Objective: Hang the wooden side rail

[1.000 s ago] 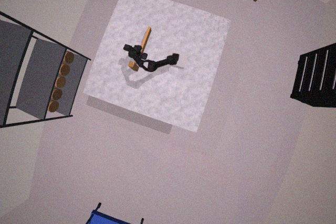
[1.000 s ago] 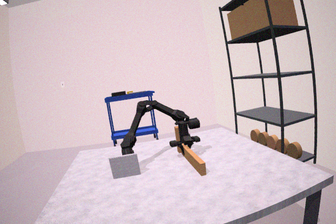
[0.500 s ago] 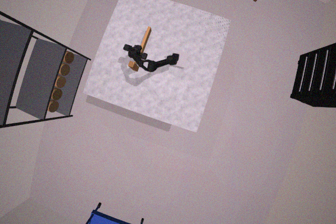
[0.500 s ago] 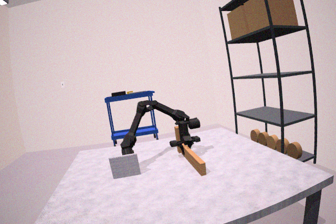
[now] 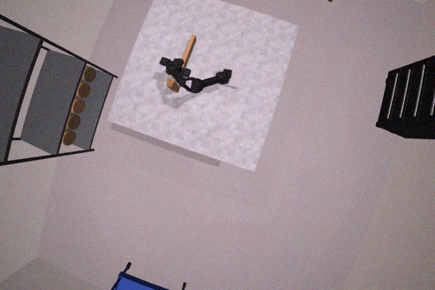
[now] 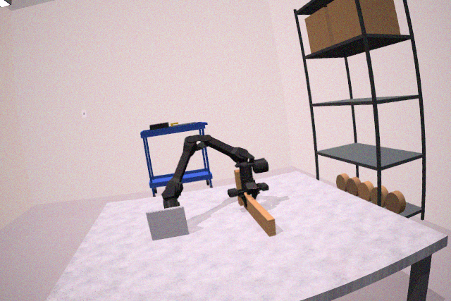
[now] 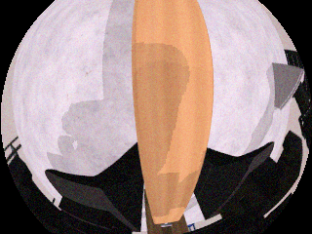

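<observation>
My gripper tip is now 2 cm short of the headboard post, 12 cm to the right of it and 6 cm below it.
</observation>
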